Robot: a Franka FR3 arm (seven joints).
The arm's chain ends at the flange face. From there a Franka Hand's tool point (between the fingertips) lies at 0.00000 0.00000 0.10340 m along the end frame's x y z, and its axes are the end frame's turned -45 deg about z.
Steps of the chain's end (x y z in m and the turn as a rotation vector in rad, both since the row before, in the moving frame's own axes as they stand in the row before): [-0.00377, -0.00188, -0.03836, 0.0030, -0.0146, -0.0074]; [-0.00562, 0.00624, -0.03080, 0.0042, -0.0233, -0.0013]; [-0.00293, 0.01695, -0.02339, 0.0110, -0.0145, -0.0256]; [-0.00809, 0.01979, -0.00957, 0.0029, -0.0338, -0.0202]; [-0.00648, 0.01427, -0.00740, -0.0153, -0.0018, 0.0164]
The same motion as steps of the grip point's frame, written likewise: [-0.00219, -0.00528, -0.03837, 0.0124, -0.0082, -0.0074]; [-0.00978, -0.00157, -0.03083, 0.0194, -0.0135, -0.0013]; [-0.01434, 0.00805, -0.02341, 0.0180, -0.0025, -0.0256]; [-0.02200, 0.00561, -0.00963, 0.0260, -0.0218, -0.0202]; [-0.01593, 0.00649, -0.00741, -0.0095, -0.0121, 0.0164]
